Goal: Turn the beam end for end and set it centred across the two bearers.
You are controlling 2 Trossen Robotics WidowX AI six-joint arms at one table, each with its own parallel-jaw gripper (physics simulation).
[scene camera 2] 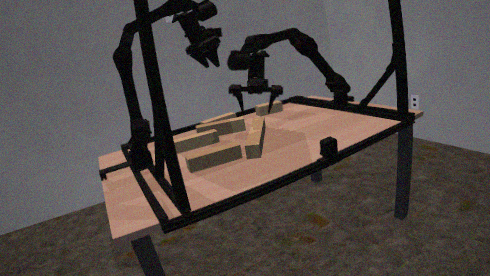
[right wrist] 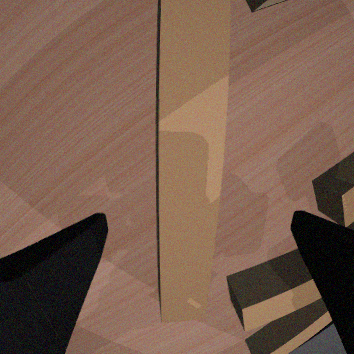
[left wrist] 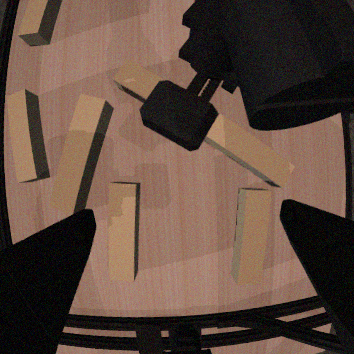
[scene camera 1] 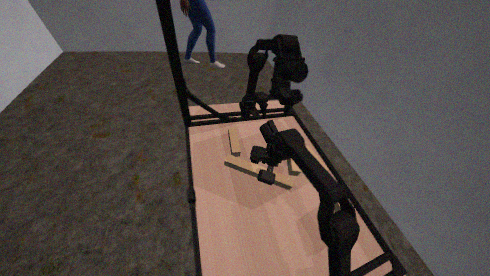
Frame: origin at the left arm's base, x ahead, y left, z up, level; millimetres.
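Seen in the pictures: left gripper, fingertip midpoint: [scene camera 2: 213, 67] [left wrist: 188, 214] [scene camera 1: 274, 117]; right gripper, fingertip midpoint: [scene camera 2: 255, 113] [right wrist: 201, 222] [left wrist: 199, 98] [scene camera 1: 265, 167]; left arm's base, origin of the base link: [scene camera 2: 142, 166] [left wrist: 184, 335] [scene camera 1: 245, 114]; right arm's base, origin of the base link: [scene camera 2: 341, 104].
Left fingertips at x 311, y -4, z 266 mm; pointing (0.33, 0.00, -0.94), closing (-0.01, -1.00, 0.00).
Pixels of each thing's top centre, then the offset from my left fingertips to it. Level surfaces: height alone.
- long wooden beam, middle of its top: [right wrist: 191, 150] [left wrist: 205, 119] [scene camera 2: 255, 129] [scene camera 1: 258, 169] dx +99, dy -50, dz -241 mm
- wider-set block, middle of its top: [right wrist: 321, 286] [left wrist: 74, 153] [scene camera 2: 219, 122] [scene camera 1: 294, 154] dx +58, dy +168, dz -235 mm
- farther off, middle of its top: [left wrist: 34, 8] [scene camera 2: 268, 103] dx +370, dy +272, dz -238 mm
- table, its level: dz -285 mm
The long wooden beam [scene camera 1: 242, 168] [scene camera 2: 255, 140] [left wrist: 252, 147] [right wrist: 192, 100] lies flat on the table, oblique to the two short blocks that look like the bearers. One bearer [left wrist: 251, 237] [scene camera 1: 233, 141] [scene camera 2: 215, 158] has its end close to a beam end; the other bearer [left wrist: 122, 235] [scene camera 2: 197, 141] stands parallel to it. My right gripper [scene camera 1: 263, 166] [scene camera 2: 257, 111] [right wrist: 201, 222] is open above the beam, with a finger to either side of it and nothing held. It hides part of the beam in the left wrist view. My left gripper [scene camera 2: 212, 65] [left wrist: 188, 214] is open and empty, high above the table.
Other wooden blocks lie nearby: a wider-set block [left wrist: 82, 150] [scene camera 2: 222, 125], one beside it [left wrist: 25, 135], and one farther off [left wrist: 37, 20] [scene camera 2: 269, 108]. Black rails edge the table [scene camera 2: 300, 131]. A dark upright post [scene camera 2: 159, 110] stands near the left arm's base.
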